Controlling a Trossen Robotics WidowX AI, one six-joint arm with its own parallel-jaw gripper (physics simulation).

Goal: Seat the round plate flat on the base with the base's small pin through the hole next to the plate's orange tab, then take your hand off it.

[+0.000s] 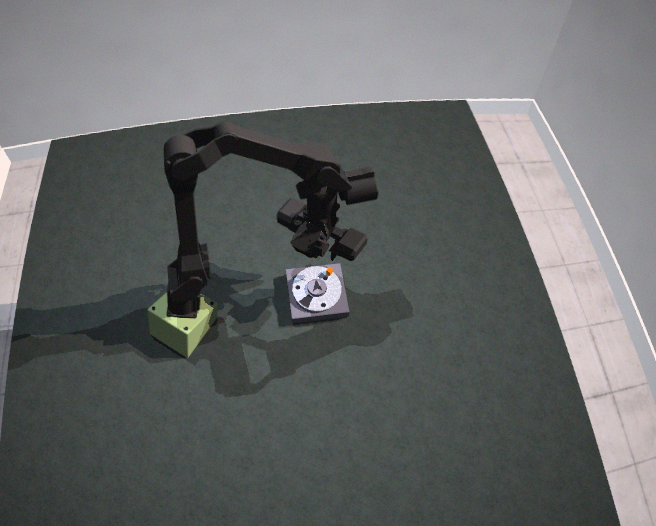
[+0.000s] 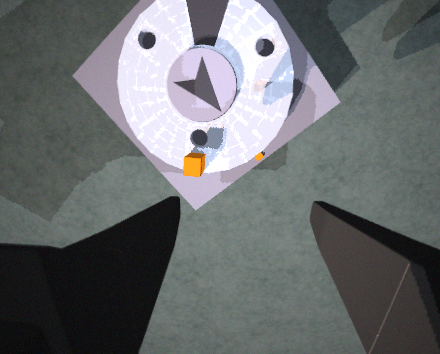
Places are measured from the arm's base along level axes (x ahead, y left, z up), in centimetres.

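Pixels of known places: gripper, between the fingertips: (image 2: 245, 208); arm's base, origin of its link: (image 1: 182, 306).
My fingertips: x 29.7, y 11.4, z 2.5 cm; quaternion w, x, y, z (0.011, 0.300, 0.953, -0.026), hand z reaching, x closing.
For each thing: its top centre in the pictures, then the offset to it from my fingertips. "spot": a spot on its surface instead. Level surfaces: height alone.
- round white plate, centre of its top: (image 2: 196, 83) (image 1: 317, 284) dx -0.9, dy -6.0, dz -3.2 cm
- square grey-lilac base, centre of its top: (image 2: 201, 86) (image 1: 317, 286) dx -0.9, dy -5.9, dz -4.5 cm
- raised hub, a spot on its surface: (image 2: 185, 102) (image 1: 322, 285) spot: dx +0.4, dy -5.6, dz -4.5 cm
- hole, a spot on its surface: (image 2: 199, 137) spot: dx +1.2, dy -3.4, dz -6.2 cm
- small orange spot, a spot on its surface: (image 2: 259, 156) spot: dx -1.6, dy -0.1, dz -6.0 cm
- dark green mat, height of its surface: dz -8.5 cm
The round white plate (image 1: 332, 291) (image 2: 145, 92) lies over the square grey-lilac base (image 1: 320, 317) (image 2: 97, 70), around a raised hub (image 1: 310, 287) (image 2: 185, 102) with a dark arrow. Its orange tab (image 1: 329, 271) (image 2: 194, 165) points toward a base corner. The hole (image 2: 199, 137) next to the tab looks dark, with no pin plainly visible in it. A small orange spot (image 2: 259, 156) shows just outside the plate's rim. Shadow lies beside the rim; I cannot tell whether the plate is fully flat. My gripper (image 1: 323, 256) (image 2: 245, 208) is open and empty, above and beside the tab side.
The arm stands on a green block (image 1: 168, 331) left of the base. Arm shadows cross the dark green mat (image 1: 383, 427) around both. Pale tiles (image 1: 569, 295) run along the right, and a grey wall (image 1: 273, 49) stands at the back.
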